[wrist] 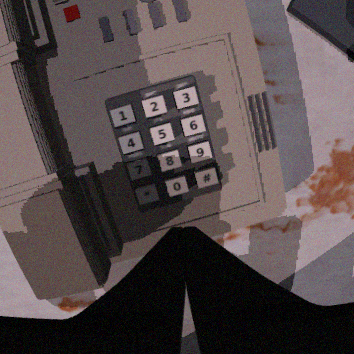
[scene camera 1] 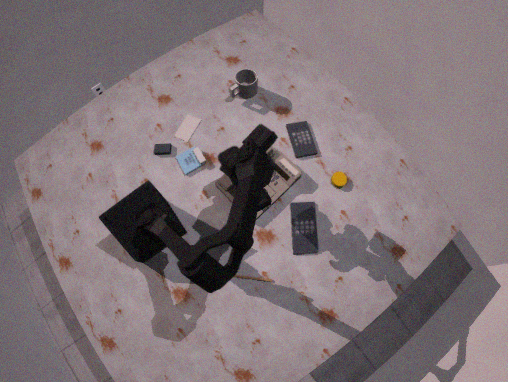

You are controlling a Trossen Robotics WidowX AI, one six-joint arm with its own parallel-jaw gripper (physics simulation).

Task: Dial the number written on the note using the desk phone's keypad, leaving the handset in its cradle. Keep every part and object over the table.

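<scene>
The beige desk phone lies under the arm, which hides much of it in the scene view. Its keypad shows white keys, with the lower left ones in shadow. The handset lies along the phone's left side in the wrist view, in its cradle. My gripper is shut and empty, its tips appearing just below the keypad's bottom row in the wrist view; their height above the phone is unclear. A blue note bears writing too small to read, with a pale block at its corner.
Two dark calculators lie right of the phone, near a yellow disc. A grey mug stands at the back. A white card and small black box lie near the note. A pencil lies near the arm.
</scene>
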